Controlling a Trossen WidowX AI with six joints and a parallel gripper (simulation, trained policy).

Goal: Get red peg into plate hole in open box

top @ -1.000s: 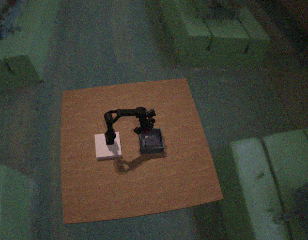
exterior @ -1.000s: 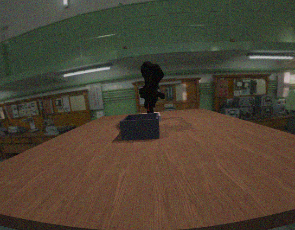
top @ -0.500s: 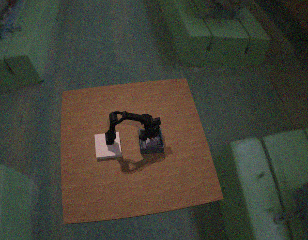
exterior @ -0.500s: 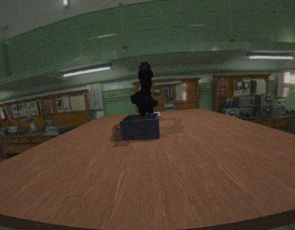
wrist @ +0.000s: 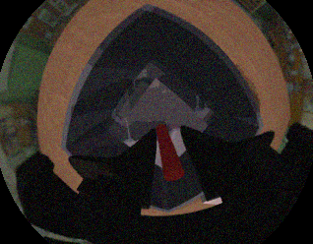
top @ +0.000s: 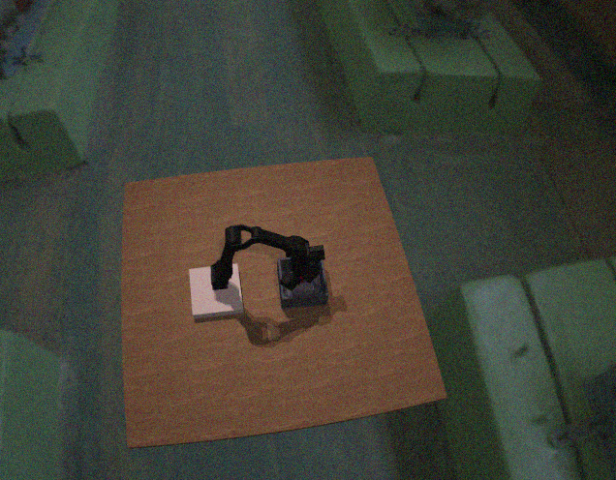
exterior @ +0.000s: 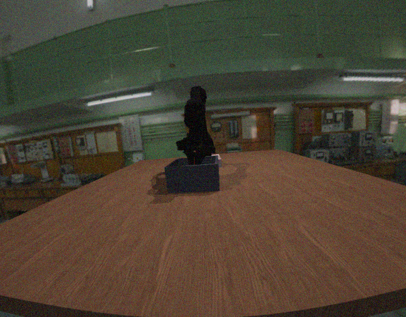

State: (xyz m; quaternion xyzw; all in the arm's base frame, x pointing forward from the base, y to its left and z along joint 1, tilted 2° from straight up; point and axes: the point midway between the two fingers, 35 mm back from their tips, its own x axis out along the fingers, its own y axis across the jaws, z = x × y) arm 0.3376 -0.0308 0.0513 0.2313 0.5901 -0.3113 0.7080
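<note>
Now: the red peg 1 cm to the left of my gripper tip and 2 cm above it. The rest, counted from my gripper tip: light grey plate: 1 cm to the left, 2 cm below; dark blue box: 1 cm to the left, 3 cm below.
</note>
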